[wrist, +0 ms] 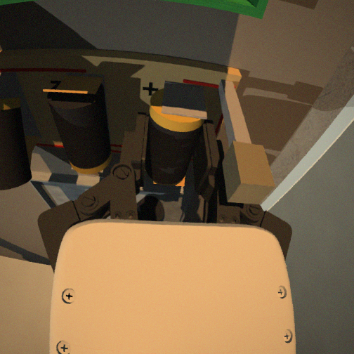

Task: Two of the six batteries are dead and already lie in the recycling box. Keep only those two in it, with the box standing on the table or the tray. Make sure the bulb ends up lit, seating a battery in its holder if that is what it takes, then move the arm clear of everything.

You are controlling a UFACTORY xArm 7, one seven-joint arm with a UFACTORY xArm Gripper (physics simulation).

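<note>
My gripper (172, 130) is shut on a dark battery with a gold end, its fingers on both sides of it. The gold end points up the view, against or just under a grey contact plate (185, 97) near a plus mark. Whether the battery is fully seated cannot be told. A second dark battery (82, 130), with its gold end toward the gripper, lies to the left between contacts on the holder board (127, 82). Part of a third dark battery (12, 145) shows at the left edge. A green rim (250, 9), perhaps the recycling box's, shows at the top. The bulb cannot be made out.
A tan block (247, 172) on a pale bar (236, 112) stands close to the right finger. A pale edge (310, 152) runs diagonally at the right. Grey holder parts (45, 165) lie left of the gripper. Dark shadows fall across the board and the surface beyond it.
</note>
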